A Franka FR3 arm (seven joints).
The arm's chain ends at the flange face. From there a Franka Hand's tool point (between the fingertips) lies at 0.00 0.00 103.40 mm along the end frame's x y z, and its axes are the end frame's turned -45 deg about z.
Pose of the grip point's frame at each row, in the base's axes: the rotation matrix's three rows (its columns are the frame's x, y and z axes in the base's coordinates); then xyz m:
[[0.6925 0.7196 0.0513], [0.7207 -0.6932 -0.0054], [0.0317 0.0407 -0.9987]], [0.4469 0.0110 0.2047]
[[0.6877 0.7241 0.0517], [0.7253 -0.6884 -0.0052], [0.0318 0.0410 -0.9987]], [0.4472 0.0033 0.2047]
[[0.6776 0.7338 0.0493], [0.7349 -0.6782 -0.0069], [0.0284 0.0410 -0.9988]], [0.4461 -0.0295 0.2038]
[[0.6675 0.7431 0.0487], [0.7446 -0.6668 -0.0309], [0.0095 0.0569 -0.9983]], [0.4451 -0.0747 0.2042]
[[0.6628 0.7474 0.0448], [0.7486 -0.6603 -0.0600], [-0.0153 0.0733 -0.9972]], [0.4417 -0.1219 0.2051]
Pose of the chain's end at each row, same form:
[[0.9985 0.0192 0.0513], [0.0194 -0.9998 -0.0054], [0.0512 0.0064 -0.9987]], [0.4416 0.0116 0.3080]
[[0.9983 0.0257 0.0517], [0.0261 -0.9996 -0.0052], [0.0515 0.0065 -0.9987]], [0.4419 0.0038 0.3080]
[[0.9980 0.0397 0.0493], [0.0401 -0.9992 -0.0069], [0.0491 0.0089 -0.9988]], [0.4410 -0.0288 0.3071]
[[0.9974 0.0535 0.0487], [0.0550 -0.9980 -0.0309], [0.0470 0.0335 -0.9983]], [0.4401 -0.0715 0.3074]
[[0.9972 0.0598 0.0448], [0.0624 -0.9962 -0.0600], [0.0410 0.0626 -0.9972]], [0.4371 -0.1157 0.3082]

